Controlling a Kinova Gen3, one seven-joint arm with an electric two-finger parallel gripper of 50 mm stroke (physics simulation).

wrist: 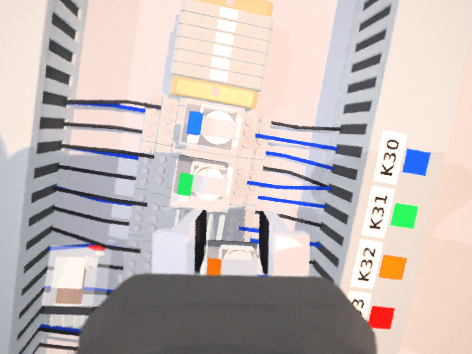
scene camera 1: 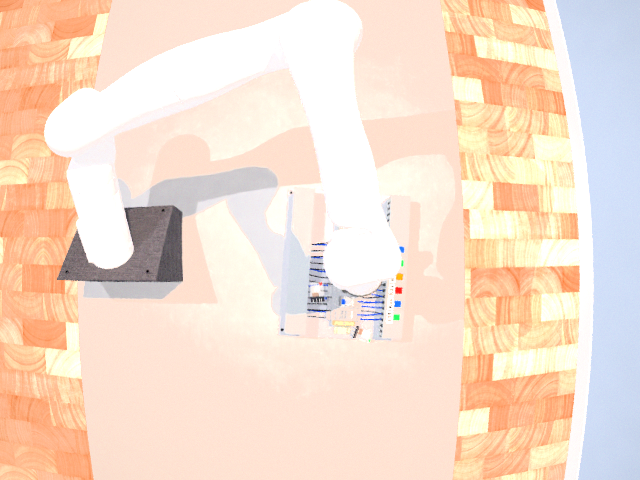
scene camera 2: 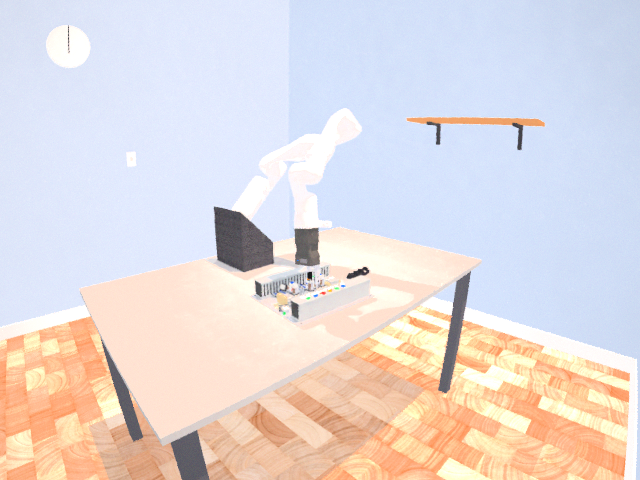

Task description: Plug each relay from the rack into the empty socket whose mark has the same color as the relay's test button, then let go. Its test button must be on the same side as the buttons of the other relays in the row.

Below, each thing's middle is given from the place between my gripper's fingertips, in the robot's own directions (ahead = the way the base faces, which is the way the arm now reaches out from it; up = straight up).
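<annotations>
There is the red-button relay (wrist: 76, 282), 30 mm below my hand. The relay is also 80 mm behind my hand, and 50 mm to the right of it.
</annotations>
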